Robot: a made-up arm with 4 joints. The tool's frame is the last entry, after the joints.
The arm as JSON. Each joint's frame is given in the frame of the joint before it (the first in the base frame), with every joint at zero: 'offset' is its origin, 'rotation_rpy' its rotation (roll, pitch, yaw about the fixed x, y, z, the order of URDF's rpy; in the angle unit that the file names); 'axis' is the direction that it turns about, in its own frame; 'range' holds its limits. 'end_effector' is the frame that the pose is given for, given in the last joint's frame.
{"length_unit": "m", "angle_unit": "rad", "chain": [
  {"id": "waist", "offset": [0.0, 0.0, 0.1], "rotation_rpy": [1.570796, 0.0, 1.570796], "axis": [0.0, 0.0, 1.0], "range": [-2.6, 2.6]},
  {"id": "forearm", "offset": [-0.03, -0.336, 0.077], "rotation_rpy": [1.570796, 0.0, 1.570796], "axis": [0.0, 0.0, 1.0], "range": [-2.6, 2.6]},
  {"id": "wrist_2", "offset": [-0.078, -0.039, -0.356], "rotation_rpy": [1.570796, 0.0, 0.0], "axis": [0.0, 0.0, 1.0], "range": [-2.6, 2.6]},
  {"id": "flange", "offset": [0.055, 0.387, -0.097], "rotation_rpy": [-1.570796, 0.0, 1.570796], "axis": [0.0, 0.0, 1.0], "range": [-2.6, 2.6]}
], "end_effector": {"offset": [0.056, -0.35, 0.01], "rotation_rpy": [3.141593, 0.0, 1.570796]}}
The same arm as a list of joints. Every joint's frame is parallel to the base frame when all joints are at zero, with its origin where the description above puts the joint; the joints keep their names.
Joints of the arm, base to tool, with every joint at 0 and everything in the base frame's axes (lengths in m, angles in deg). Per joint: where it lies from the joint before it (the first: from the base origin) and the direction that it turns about. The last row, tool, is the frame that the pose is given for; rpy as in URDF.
waist: axis +x xyz 0 0 0.1
forearm: axis +y xyz 0.077 -0.03 -0.336
wrist_2: axis -x xyz -0.039 -0.356 -0.078
flange: axis -z xyz 0.097 0.387 0.055
tool: xyz -0.35 0.056 -0.01 rpy 0 0 0
Joint limits (deg, base to tool): -148.97..148.97 -148.97..148.97 -148.97..148.97 -148.97..148.97

